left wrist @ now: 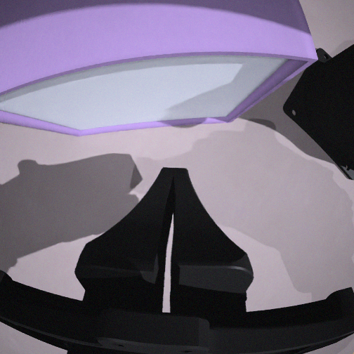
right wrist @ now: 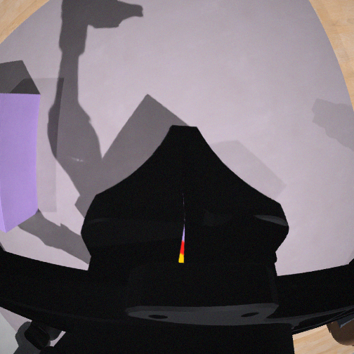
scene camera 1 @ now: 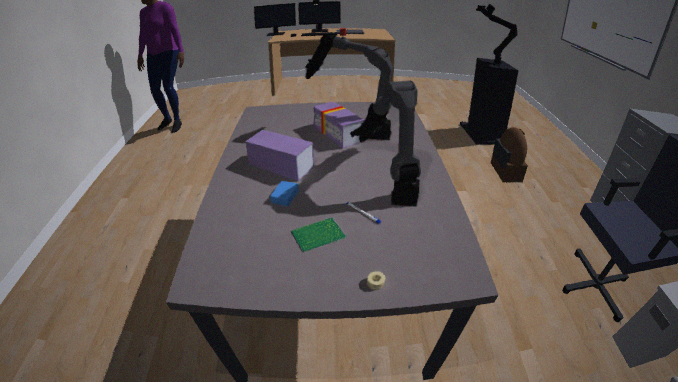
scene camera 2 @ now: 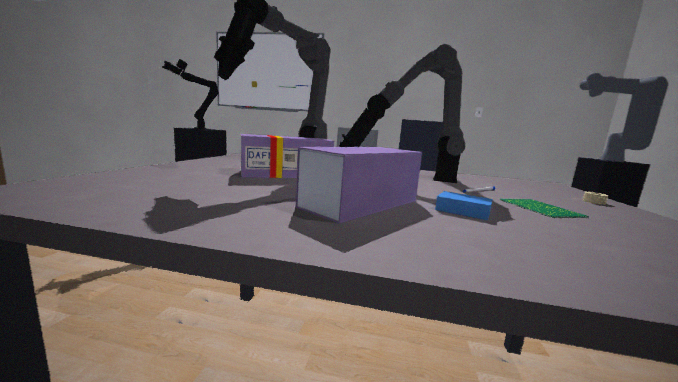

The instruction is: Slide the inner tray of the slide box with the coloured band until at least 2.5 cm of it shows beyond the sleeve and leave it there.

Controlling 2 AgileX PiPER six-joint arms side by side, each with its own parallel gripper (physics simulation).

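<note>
The slide box with the coloured band [scene camera 1: 341,114] [scene camera 2: 255,141] [left wrist: 125,30] lies on the table, its red and yellow band [scene camera 1: 324,123] [scene camera 2: 276,156] around the sleeve. The pale end of its inner tray [left wrist: 150,95] [scene camera 1: 351,135] sits inside the sleeve's opening in the left wrist view. Its opposite end is hidden. My left gripper [scene camera 1: 354,135] [left wrist: 174,182] is shut and empty, low beside this open end, with a gap between. My right gripper [scene camera 1: 308,76] [scene camera 2: 224,77] [right wrist: 182,142] is shut and empty, high above the table; its fingers hide most of the banded box in its wrist view.
A plain purple box [scene camera 1: 280,145] [scene camera 2: 380,180] [right wrist: 19,155] stands near the banded one. A blue block [scene camera 1: 284,193] [scene camera 2: 464,205], a pen [scene camera 1: 364,212], a green sheet [scene camera 1: 318,234] and a tape ring [scene camera 1: 376,286] lie lower in scene camera 1.
</note>
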